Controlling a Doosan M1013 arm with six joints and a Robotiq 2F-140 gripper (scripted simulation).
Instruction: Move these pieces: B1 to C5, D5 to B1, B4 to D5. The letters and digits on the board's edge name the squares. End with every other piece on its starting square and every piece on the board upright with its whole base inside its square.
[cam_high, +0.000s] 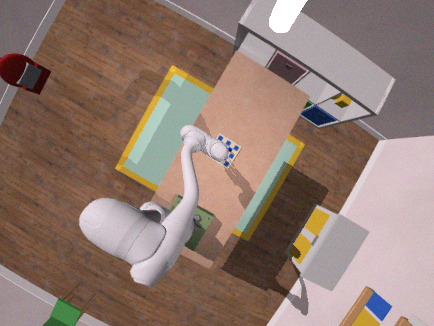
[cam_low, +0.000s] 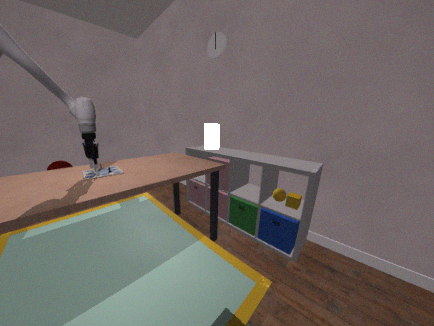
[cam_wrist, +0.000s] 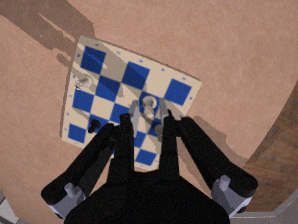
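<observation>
Now: the chessboard 4 cm ahead of my hand, 4 cm to the right of it and 6 cm below it. Also, from my hand: dark chess piece 7 cm ahead, 9 cm to the right, 4 cm below.
</observation>
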